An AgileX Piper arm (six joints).
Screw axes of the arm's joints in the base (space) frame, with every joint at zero. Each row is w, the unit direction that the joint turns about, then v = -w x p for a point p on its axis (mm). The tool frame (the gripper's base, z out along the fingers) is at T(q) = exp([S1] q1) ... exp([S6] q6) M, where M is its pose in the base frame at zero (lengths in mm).
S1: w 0 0 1 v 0 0 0
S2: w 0 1 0 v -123 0 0
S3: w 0 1 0 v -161.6 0 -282.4
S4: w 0.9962 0 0.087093 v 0 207.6 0
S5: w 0 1 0 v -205.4 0 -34.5
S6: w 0.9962 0 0.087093 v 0 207.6 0
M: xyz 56.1 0 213.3 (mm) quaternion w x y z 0.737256 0 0.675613 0
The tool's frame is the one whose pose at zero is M.
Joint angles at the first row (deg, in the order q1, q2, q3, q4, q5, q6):
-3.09, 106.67, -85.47, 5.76, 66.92, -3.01
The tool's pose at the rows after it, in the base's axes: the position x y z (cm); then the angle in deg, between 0 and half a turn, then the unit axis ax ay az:
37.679 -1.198 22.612 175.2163 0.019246 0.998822 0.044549
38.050 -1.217 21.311 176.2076 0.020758 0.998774 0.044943
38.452 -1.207 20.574 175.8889 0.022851 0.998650 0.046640
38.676 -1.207 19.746 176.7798 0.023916 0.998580 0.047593
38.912 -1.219 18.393 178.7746 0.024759 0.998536 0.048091
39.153 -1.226 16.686 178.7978 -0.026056 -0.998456 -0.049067
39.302 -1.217 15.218 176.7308 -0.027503 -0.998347 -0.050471
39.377 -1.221 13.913 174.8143 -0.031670 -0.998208 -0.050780
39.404 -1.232 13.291 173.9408 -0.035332 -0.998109 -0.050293
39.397 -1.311 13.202 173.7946 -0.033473 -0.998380 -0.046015
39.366 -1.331 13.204 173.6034 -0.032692 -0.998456 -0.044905
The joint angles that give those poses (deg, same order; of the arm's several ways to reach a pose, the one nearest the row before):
-3.09, 108.39, -84.02, 5.76, 66.11, -3.01
-3.09, 110.14, -83.65, 5.82, 64.99, -3.01
-3.09, 111.27, -83.66, 6.11, 63.55, -3.00
-3.09, 112.51, -83.66, 6.21, 63.21, -3.01
-3.09, 114.51, -83.66, 6.21, 63.21, -3.00
-3.09, 117.01, -83.66, 6.27, 63.14, -3.01
-3.09, 119.16, -83.66, 6.39, 63.07, -3.01
-3.09, 121.06, -83.66, 6.39, 63.07, -2.62
-3.09, 121.96, -83.65, 6.33, 63.02, -2.22
-3.09, 122.08, -83.65, 5.76, 63.02, -2.15
-3.09, 122.08, -83.66, 5.60, 63.21, -2.15

